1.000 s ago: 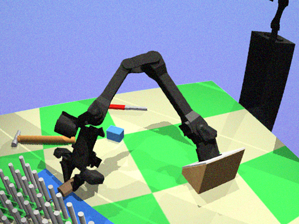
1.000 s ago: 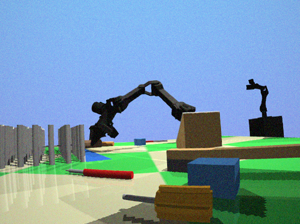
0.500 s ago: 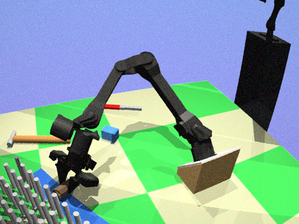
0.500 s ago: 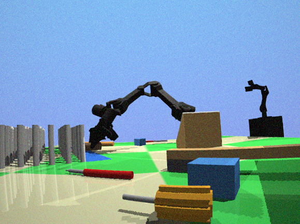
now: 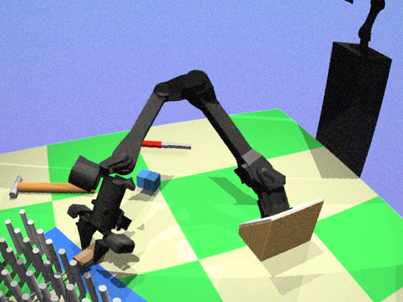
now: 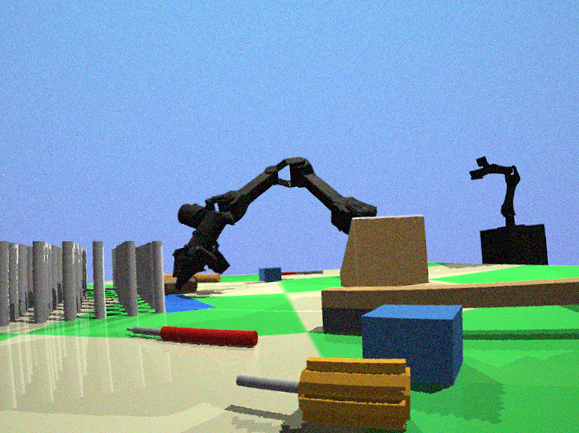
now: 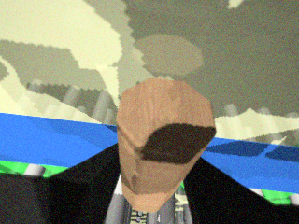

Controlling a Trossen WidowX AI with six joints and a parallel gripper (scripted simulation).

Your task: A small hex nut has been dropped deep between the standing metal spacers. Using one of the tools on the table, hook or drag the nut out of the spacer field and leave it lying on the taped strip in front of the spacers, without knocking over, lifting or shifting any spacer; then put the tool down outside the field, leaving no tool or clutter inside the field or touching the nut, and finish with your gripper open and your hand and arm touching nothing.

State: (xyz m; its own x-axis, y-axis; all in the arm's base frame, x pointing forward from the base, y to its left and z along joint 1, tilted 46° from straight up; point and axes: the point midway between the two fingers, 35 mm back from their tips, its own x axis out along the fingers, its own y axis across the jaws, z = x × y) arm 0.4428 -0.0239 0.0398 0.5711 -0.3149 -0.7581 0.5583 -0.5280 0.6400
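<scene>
Now: gripper tip 5 cm to the right of the blue taped strip and 1 cm above it. The rest, counted from my gripper tip: wood-handled hook tool: 8 cm ahead, 6 cm to the left; then orange-handled tool: 29 cm behind, 55 cm to the left; then red screwdriver: 14 cm behind, 39 cm to the left.
</scene>
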